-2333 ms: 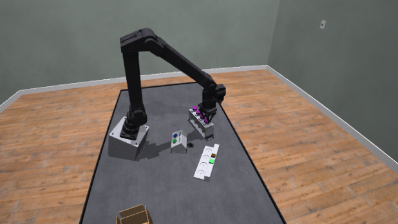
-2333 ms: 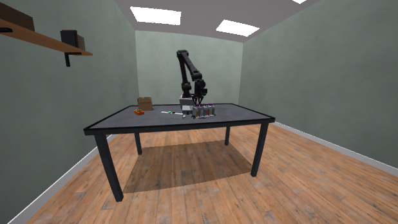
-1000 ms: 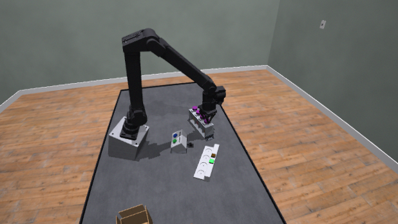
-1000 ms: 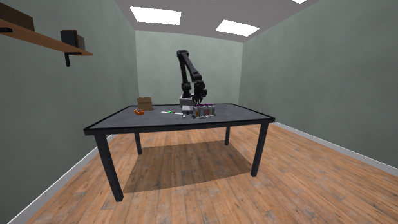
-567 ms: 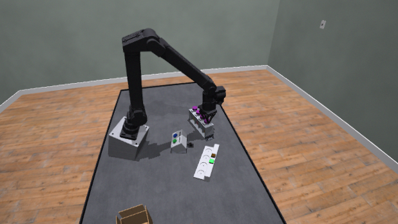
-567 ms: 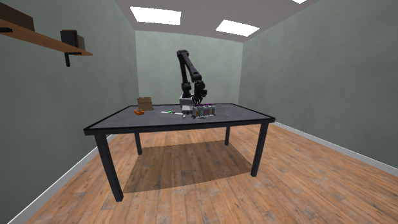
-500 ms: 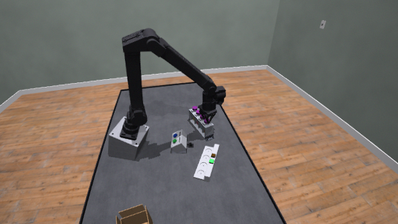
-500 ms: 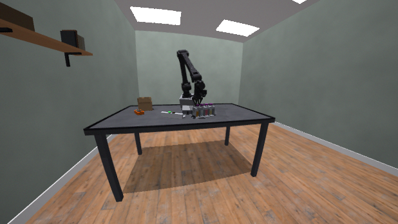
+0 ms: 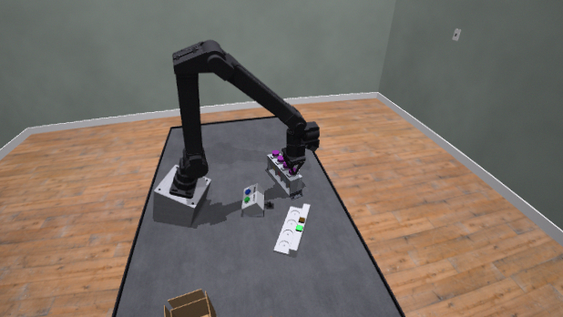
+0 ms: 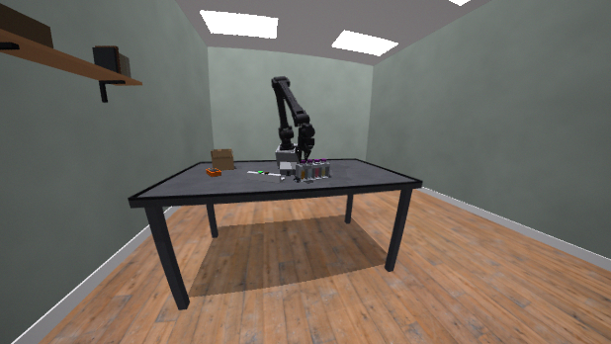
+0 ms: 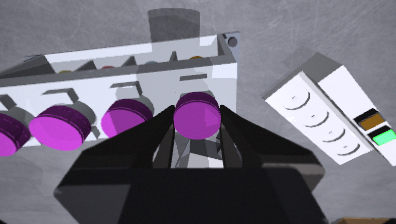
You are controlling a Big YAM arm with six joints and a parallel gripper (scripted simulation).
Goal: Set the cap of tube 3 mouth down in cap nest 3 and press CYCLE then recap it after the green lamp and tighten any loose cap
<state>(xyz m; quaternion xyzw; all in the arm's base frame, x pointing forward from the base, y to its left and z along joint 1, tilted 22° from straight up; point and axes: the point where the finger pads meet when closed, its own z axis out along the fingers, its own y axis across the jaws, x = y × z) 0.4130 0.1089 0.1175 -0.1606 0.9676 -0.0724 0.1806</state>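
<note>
My hand is 20 mm past the cap and 50 mm to the right of it. The rest, counted from my hand: blue key (190 mm behind, 60 mm to the right, 50 mm below); then key housing (180 mm behind, 80 mm to the right, 60 mm below); then green key (200 mm behind, 110 mm to the right, 50 mm below).
</note>
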